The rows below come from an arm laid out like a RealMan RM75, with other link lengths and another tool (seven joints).
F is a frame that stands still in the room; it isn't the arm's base.
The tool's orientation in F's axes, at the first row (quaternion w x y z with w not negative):
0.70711, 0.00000, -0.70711, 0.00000
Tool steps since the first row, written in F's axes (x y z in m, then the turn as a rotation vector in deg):
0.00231, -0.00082, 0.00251, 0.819, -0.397, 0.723
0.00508, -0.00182, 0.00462, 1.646, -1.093, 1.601
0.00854, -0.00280, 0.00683, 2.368, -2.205, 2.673
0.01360, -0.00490, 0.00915, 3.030, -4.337, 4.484
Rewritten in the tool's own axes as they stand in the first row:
0.00251, -0.00082, -0.00231, 0.723, -0.397, -0.819
0.00462, -0.00182, -0.00508, 1.601, -1.093, -1.646
0.00683, -0.00280, -0.00854, 2.673, -2.205, -2.368
0.00915, -0.00490, -0.01360, 4.484, -4.337, -3.030

